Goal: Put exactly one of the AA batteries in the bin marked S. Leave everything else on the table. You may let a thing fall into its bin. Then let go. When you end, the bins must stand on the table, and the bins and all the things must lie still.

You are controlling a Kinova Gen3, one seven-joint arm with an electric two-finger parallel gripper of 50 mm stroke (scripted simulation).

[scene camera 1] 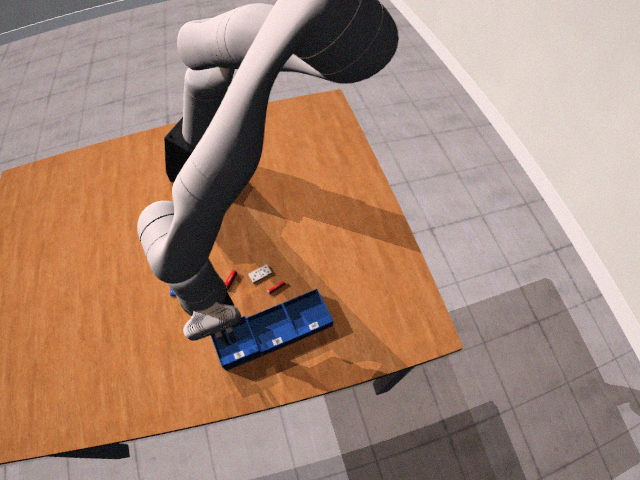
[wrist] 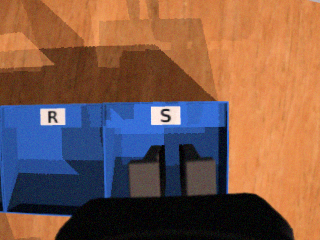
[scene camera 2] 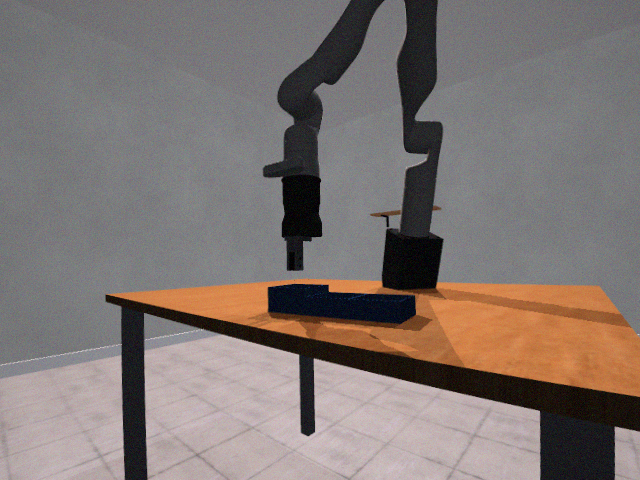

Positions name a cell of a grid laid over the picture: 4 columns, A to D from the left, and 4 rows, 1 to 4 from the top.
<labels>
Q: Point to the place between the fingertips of my gripper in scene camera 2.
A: At B3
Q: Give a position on a blue three-compartment bin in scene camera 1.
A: At B3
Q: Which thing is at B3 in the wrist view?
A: My gripper.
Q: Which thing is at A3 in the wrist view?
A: A blue three-compartment bin.
</labels>
